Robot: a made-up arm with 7 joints.
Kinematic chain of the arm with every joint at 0, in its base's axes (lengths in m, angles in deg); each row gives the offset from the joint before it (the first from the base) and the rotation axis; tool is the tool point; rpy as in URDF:
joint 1: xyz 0 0 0.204 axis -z
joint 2: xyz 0 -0.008 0.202 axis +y
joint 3: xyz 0 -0.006 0.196 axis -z
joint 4: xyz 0 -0.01 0.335 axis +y
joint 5: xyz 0 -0.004 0.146 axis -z
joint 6: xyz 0 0 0.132 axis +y
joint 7: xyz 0 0 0.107 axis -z
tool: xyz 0 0 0 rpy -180 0 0
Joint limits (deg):
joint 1: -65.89..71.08
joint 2: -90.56..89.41
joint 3: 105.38..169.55
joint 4: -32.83..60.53
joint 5: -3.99..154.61
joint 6: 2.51..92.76
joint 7: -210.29..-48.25
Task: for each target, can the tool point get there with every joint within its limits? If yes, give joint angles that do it. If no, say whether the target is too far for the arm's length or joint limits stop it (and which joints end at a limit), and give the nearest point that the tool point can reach.
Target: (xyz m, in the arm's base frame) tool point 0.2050 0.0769 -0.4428
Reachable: no: joint limits stop it (at a limit: joint 2, joint 3, joint 4, joint 5, joint 6) | nearest point 0.6698 0.2512 0.1989 | short by 0.811 m
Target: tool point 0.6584 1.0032 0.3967
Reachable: no: too far | nearest point 0.5025 0.7656 0.4042 | short by 0.284 m
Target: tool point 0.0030 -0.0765 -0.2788
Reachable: no: joint limits stop it (at a limit: joint 1, joint 2, joint 3, joint 4) | nearest point -0.1976 -0.5460 0.0957 | short by 0.633 m
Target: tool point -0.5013 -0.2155 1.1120
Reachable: yes | joints -32.53 -38.50 127.08 -22.83 31.74 36.01 -91.88
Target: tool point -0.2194 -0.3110 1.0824
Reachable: yes | joints -25.70 -8.75 122.65 45.89 59.21 65.80 -142.04
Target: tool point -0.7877 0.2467 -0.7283
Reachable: no: too far | nearest point -0.6543 0.2049 0.0536 | short by 0.794 m
